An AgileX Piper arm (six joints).
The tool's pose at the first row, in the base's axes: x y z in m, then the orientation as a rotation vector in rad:
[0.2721 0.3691 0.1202 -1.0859 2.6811 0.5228]
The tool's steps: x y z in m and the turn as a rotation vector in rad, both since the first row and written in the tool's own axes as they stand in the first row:
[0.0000 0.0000 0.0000 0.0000 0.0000 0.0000]
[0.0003 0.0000 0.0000 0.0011 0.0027 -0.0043]
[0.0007 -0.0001 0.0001 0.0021 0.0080 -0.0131]
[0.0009 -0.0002 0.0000 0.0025 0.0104 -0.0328]
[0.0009 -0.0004 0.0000 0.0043 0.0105 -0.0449]
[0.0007 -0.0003 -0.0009 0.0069 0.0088 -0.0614]
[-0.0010 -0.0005 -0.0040 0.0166 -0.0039 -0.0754]
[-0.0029 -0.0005 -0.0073 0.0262 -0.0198 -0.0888]
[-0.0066 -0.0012 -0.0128 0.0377 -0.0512 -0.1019]
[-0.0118 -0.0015 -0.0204 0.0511 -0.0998 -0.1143]
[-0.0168 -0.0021 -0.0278 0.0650 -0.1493 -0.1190]
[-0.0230 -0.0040 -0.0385 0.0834 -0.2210 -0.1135]
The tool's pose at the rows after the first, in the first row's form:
[0.2721 0.3691 0.1202 -1.0859 2.6811 0.5228]
[0.2719 0.3689 0.1201 -1.0926 2.6804 0.5194]
[0.2717 0.3686 0.1199 -1.1066 2.6789 0.5143]
[0.2716 0.3684 0.1199 -1.1330 2.6672 0.5092]
[0.2717 0.3683 0.1198 -1.1479 2.6587 0.5045]
[0.2718 0.3681 0.1207 -1.1671 2.6455 0.4986]
[0.2729 0.3678 0.1241 -1.1749 2.6245 0.4878]
[0.2741 0.3677 0.1277 -1.1799 2.6013 0.4786]
[0.2769 0.3674 0.1337 -1.1750 2.5653 0.4733]
[0.2804 0.3675 0.1422 -1.1588 2.5155 0.4723]
[0.2840 0.3673 0.1504 -1.1327 2.4705 0.4721]
[0.2892 0.3657 0.1617 -1.0813 2.4136 0.4757]

